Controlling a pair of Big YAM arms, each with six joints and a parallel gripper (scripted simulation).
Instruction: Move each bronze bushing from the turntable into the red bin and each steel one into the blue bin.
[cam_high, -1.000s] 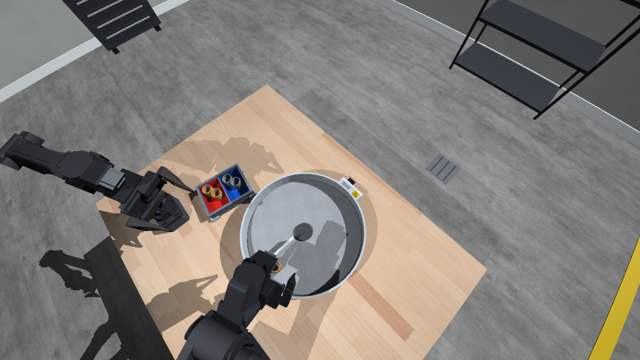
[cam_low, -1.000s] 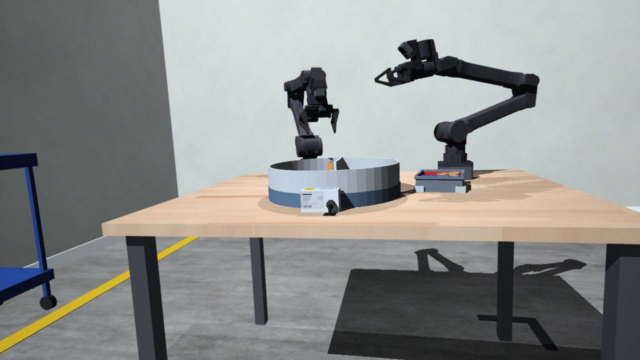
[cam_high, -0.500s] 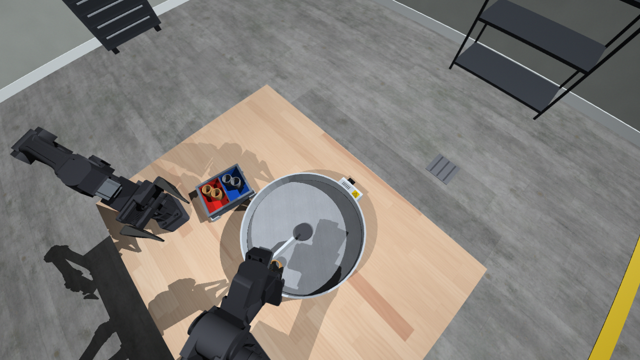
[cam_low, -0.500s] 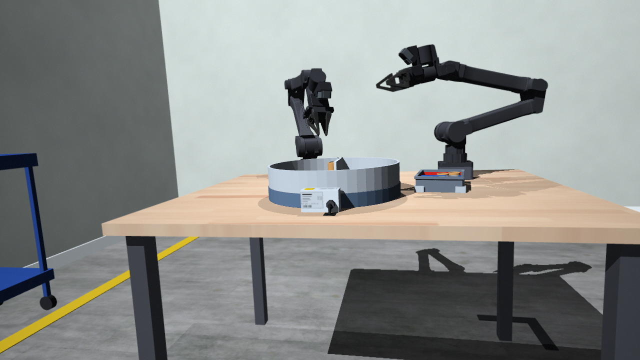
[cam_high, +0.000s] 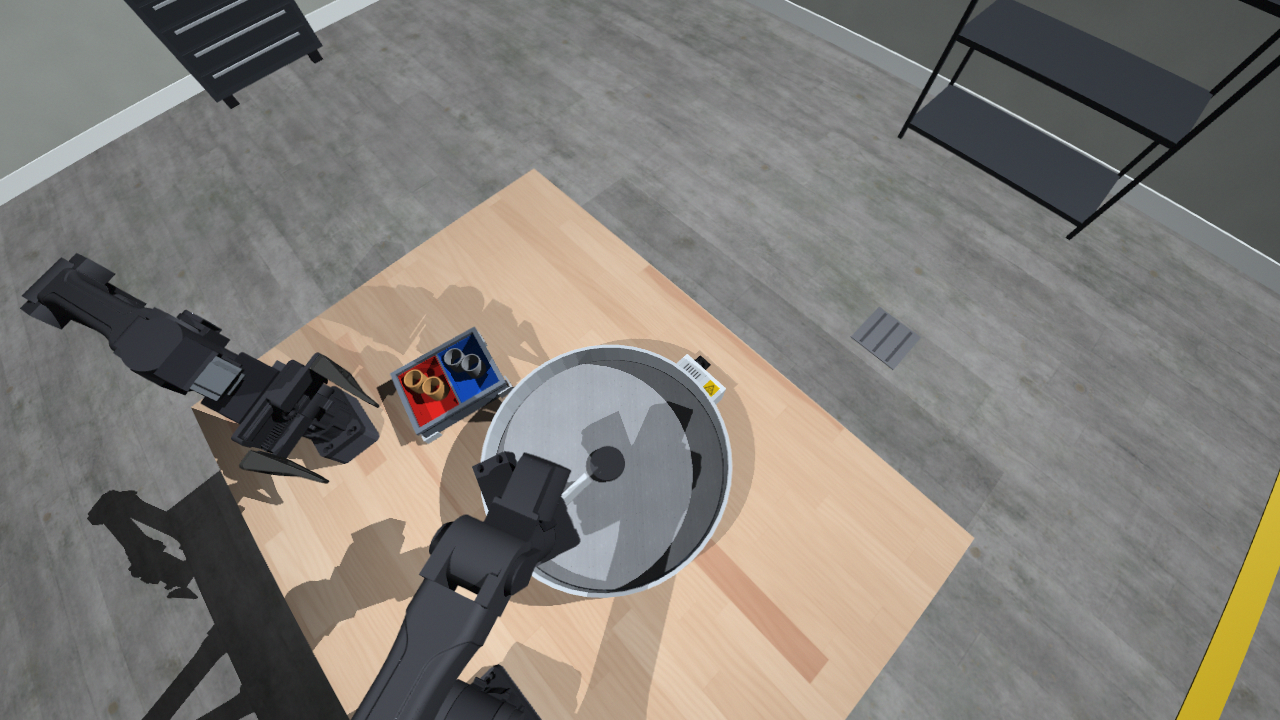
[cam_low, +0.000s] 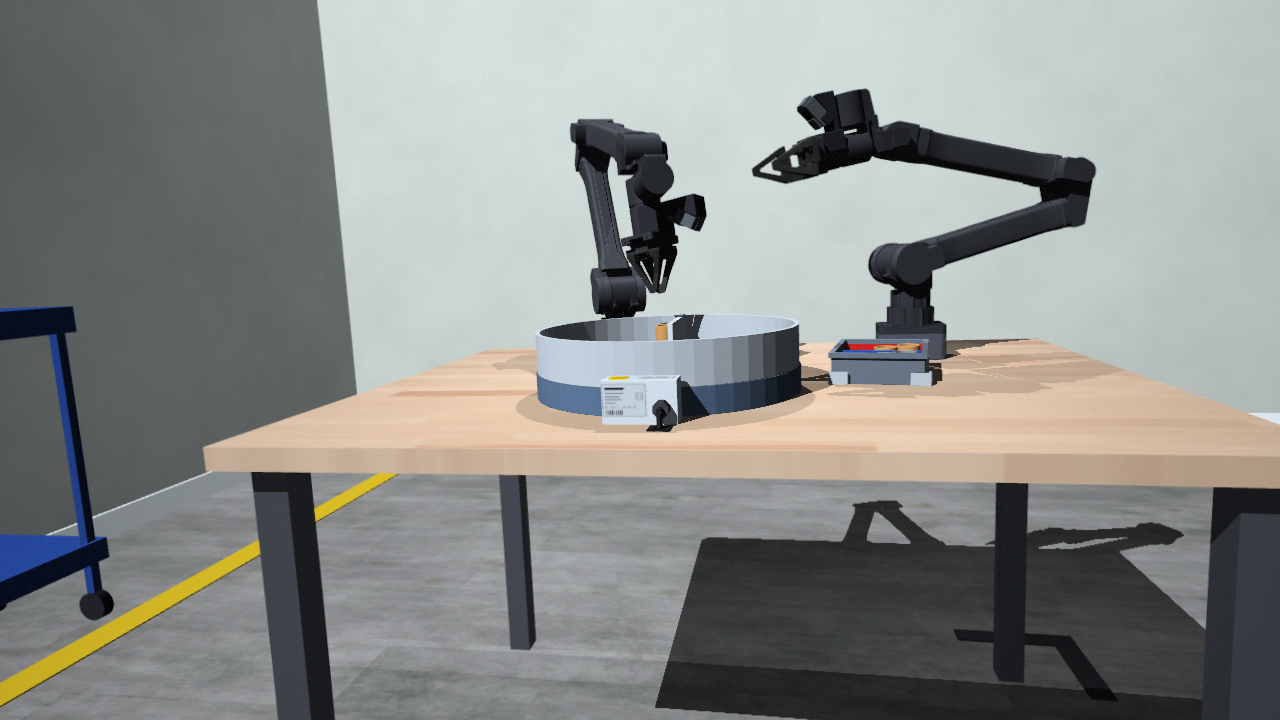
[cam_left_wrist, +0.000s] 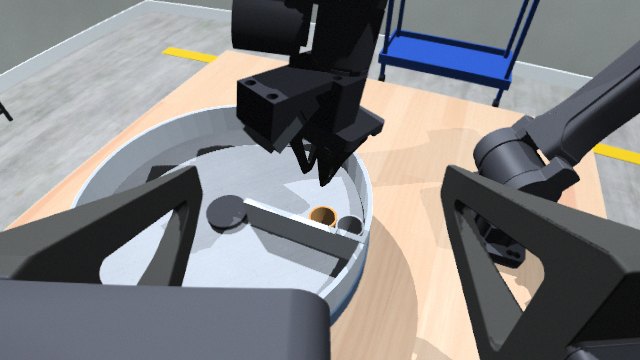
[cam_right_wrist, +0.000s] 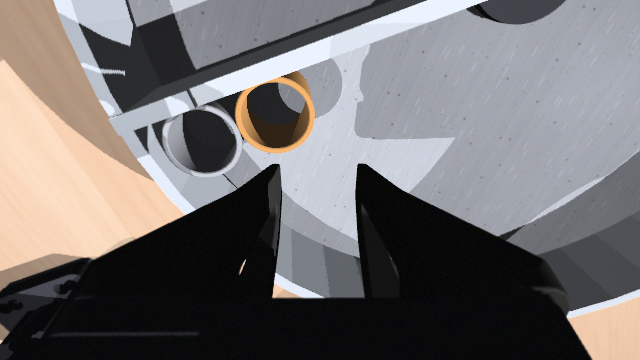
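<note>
Now: right hand 6 cm past the red bin, 38 cm to the right of it and 14 cm above it. Round my right hand: blue bin (2 cm ahead, 37 cm to the left, 14 cm below); grey tray (2 cm behind, 38 cm to the left, 13 cm below).
</note>
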